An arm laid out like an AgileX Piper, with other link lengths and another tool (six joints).
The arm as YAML. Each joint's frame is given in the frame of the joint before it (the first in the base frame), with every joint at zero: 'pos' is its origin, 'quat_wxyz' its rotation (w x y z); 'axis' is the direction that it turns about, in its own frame. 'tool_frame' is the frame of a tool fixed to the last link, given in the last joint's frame.
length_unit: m
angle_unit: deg
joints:
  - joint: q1
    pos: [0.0, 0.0, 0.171]
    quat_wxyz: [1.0, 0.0, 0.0, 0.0]
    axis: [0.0, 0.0, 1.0]
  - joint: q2
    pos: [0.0, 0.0, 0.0]
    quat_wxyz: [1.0, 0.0, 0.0, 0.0]
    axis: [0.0, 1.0, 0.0]
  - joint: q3
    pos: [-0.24, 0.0, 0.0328]
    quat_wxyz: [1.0, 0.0, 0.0, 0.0]
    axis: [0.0, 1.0, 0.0]
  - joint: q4
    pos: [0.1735, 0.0, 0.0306]
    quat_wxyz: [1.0, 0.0, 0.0, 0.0]
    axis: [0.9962, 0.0, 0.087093]
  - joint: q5
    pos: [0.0, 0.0, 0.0]
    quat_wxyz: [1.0, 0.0, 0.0, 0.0]
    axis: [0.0, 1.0, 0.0]
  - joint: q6
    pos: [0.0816, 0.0, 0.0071]
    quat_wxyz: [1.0, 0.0, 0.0, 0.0]
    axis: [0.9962, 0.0, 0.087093]
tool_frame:
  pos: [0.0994, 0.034, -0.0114]
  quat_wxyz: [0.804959, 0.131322, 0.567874, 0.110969]
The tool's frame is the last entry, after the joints.
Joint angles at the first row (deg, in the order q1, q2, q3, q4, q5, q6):
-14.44 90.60 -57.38 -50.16 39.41 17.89
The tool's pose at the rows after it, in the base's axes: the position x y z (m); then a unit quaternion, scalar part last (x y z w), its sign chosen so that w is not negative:
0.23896 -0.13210 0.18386 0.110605 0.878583 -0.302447 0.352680
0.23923 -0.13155 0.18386 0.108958 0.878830 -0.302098 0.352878
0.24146 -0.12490 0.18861 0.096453 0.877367 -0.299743 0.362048
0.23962 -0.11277 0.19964 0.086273 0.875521 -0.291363 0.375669
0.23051 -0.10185 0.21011 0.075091 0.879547 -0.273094 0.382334
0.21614 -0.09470 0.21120 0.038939 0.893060 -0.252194 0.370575
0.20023 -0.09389 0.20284 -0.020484 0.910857 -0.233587 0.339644
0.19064 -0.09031 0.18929 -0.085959 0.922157 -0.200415 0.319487
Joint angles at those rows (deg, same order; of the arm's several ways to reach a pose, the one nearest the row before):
-14.44 90.60 -57.38 -50.25 39.40 17.89
-14.30 90.60 -57.38 -50.25 39.40 17.82
-12.60 89.54 -57.38 -50.25 39.79 17.52
-10.15 86.50 -57.43 -48.14 41.37 15.62
-9.33 82.47 -57.28 -42.89 42.76 9.67
-10.15 79.33 -56.01 -36.62 43.19 -0.45
-12.46 78.16 -53.94 -30.81 42.77 -13.44
-15.07 78.16 -50.98 -23.79 39.77 -27.42

